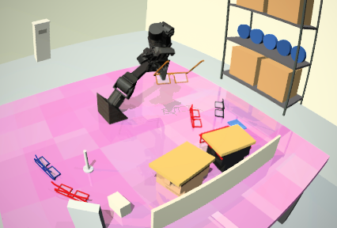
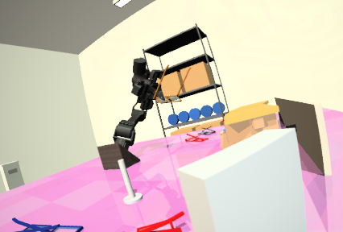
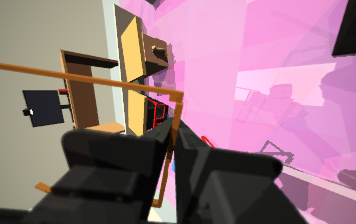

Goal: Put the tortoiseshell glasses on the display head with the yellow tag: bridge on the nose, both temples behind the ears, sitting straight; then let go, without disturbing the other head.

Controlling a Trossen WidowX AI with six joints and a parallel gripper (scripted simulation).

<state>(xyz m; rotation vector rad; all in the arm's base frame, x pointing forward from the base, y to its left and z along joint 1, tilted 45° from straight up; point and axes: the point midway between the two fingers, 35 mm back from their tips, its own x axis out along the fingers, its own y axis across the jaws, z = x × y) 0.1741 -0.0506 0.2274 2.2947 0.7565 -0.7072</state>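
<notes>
Right now the tan head is 280 mm ahead of my gripper tip, 160 mm to the right of it and 150 mm below it. Also, from my gripper tip: blue tag 290 mm to the left, 210 mm below, 190 mm ahead; dark head 290 mm ahead, 150 mm below, 60 mm to the left; white post 390 mm to the right, 190 mm below, 80 mm ahead.
</notes>
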